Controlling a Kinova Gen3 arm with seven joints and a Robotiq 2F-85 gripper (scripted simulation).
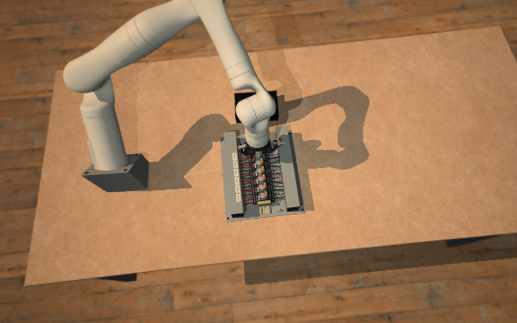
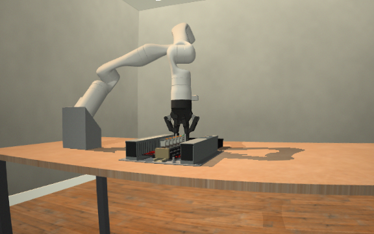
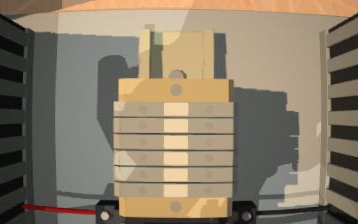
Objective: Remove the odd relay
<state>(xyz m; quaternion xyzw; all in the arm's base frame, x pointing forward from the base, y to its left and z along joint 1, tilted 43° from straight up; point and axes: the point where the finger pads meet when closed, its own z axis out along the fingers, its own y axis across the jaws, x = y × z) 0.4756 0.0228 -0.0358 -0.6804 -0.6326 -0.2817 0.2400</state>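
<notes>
Right now my hand is 5 cm to the left of the relay panel and 2 cm above it. Also, from my hand: black parts tray 2 cm ahead, 21 cm to the left, 4 cm below.
</notes>
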